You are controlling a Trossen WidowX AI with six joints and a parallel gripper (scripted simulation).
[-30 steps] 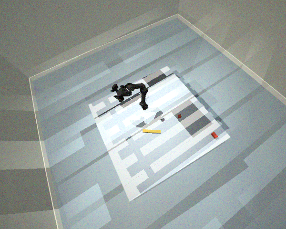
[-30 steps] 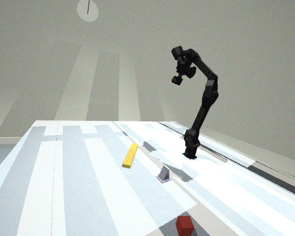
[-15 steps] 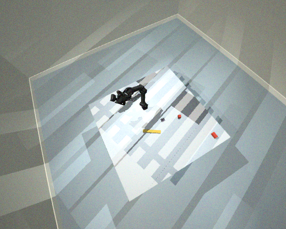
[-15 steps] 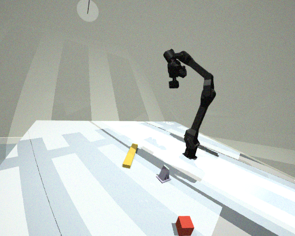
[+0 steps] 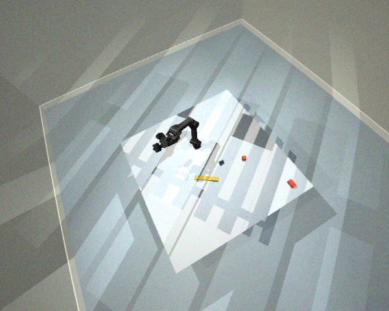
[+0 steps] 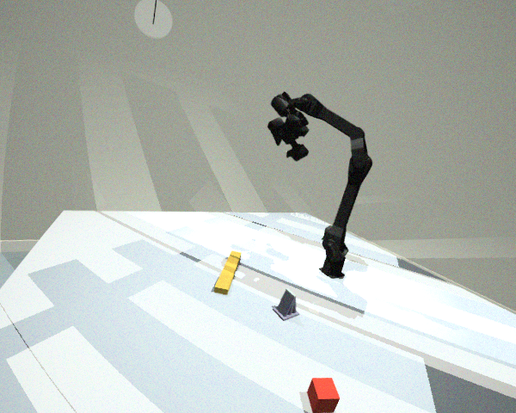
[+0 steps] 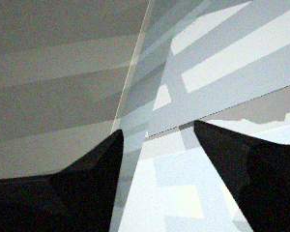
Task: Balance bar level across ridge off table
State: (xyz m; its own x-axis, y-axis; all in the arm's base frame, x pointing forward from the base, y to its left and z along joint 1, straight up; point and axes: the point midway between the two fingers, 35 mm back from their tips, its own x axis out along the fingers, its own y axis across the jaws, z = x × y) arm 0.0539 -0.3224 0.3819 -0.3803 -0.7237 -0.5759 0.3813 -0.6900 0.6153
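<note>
The yellow bar lies 35 cm below my gripper tip, 29 cm ahead of it and 26 cm to the left of it. The rest, counted from my gripper tip: red cube: 65 cm to the left, 35 cm below, 30 cm ahead.
</note>
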